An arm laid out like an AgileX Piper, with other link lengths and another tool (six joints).
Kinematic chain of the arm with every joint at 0, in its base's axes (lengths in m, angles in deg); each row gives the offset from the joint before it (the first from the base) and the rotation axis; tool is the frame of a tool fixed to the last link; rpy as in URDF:
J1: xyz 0 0 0.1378 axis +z
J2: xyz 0 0 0 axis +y
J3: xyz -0.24 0 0.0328 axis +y
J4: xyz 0.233 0 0.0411 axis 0.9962 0 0.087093
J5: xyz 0 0 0 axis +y
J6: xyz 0.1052 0 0.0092 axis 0.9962 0 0.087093
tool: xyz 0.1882 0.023 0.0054 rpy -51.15 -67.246 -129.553
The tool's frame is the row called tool.
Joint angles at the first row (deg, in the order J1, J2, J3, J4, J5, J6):
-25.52 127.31 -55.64 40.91 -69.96 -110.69
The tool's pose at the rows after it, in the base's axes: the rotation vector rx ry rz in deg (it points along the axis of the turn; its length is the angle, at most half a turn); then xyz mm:
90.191 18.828 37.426 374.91 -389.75 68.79
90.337 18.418 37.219 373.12 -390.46 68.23
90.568 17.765 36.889 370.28 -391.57 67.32
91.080 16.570 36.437 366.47 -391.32 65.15
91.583 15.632 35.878 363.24 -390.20 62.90
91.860 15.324 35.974 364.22 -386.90 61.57
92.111 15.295 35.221 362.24 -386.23 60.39
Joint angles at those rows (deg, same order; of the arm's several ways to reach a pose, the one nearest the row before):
-25.42 127.31 -55.65 41.06 -69.96 -110.69
-25.42 127.31 -55.64 41.48 -69.96 -110.69
-25.42 127.31 -55.64 42.16 -69.96 -110.69
-24.99 127.31 -55.65 43.75 -69.96 -110.69
-24.43 127.31 -55.64 45.39 -69.96 -110.92
-23.70 127.31 -55.65 46.33 -69.96 -110.92
-23.37 127.31 -55.64 47.25 -69.96 -111.63

